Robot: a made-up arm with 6 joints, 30 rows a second.
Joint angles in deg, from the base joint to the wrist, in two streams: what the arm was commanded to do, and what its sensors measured. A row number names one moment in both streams.
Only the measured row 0 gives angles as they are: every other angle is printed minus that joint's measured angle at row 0.
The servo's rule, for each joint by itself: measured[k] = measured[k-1] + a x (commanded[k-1-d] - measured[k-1]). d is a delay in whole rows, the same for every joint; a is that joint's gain. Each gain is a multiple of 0.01, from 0.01 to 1. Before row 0 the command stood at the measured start. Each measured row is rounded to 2 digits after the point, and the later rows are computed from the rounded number. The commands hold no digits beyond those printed.
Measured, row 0:
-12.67, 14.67, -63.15, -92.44, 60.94, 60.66
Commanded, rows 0 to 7:
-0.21, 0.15, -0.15, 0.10, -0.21, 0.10
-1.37, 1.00, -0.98, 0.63, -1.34, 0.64
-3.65, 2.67, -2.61, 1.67, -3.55, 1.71
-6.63, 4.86, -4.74, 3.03, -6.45, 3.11
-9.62, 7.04, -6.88, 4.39, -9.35, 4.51
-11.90, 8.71, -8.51, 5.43, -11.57, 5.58
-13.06, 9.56, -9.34, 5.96, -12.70, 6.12
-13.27, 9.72, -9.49, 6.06, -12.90, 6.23
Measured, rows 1 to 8:
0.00, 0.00, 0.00, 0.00, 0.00, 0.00
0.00, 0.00, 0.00, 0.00, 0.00, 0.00
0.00, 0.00, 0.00, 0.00, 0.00, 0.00
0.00, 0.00, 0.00, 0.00, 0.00, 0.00
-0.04, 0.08, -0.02, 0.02, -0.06, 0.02
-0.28, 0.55, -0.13, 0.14, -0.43, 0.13
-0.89, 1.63, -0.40, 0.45, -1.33, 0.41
-1.92, 3.28, -0.88, 0.97, -2.81, 0.90
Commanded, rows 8 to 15:
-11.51, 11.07, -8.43, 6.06, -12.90, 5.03
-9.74, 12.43, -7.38, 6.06, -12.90, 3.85
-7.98, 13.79, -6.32, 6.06, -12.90, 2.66
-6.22, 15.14, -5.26, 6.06, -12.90, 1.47
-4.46, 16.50, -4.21, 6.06, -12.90, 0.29
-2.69, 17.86, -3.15, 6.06, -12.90, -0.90
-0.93, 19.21, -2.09, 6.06, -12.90, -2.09
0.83, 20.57, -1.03, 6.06, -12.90, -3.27
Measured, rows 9 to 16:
-3.31, 5.20, -1.54, 1.65, -4.71, 1.55
-4.86, 6.99, -2.31, 2.41, -6.70, 2.28
-6.34, 8.30, -3.08, 3.12, -8.44, 2.97
-7.59, 9.02, -3.79, 3.71, -9.73, 3.56
-8.30, 10.07, -4.30, 4.18, -10.65, 3.82
-8.56, 11.27, -4.64, 4.56, -11.30, 3.83
-8.46, 12.56, -4.82, 4.86, -11.76, 3.62
-8.06, 13.88, -4.87, 5.10, -12.09, 3.23

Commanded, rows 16 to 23:
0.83, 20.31, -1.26, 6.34, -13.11, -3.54
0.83, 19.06, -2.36, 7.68, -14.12, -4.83
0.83, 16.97, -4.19, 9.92, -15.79, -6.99
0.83, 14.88, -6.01, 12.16, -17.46, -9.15
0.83, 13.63, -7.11, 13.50, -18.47, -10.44
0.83, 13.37, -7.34, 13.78, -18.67, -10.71
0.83, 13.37, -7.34, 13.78, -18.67, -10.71
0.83, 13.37, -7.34, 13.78, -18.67, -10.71
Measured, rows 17 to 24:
-7.41, 15.22, -4.80, 5.29, -12.32, 2.70
-6.56, 16.57, -4.62, 5.44, -12.49, 2.05
-5.55, 17.92, -4.34, 5.56, -12.61, 1.30
-4.40, 19.27, -3.98, 5.66, -12.69, 0.48
-3.46, 19.80, -3.68, 5.80, -12.81, -0.24
-2.69, 19.42, -3.53, 6.18, -13.19, -1.07
-2.06, 18.17, -3.60, 6.93, -13.94, -2.14
-1.54, 16.49, -3.87, 7.98, -14.96, -3.40

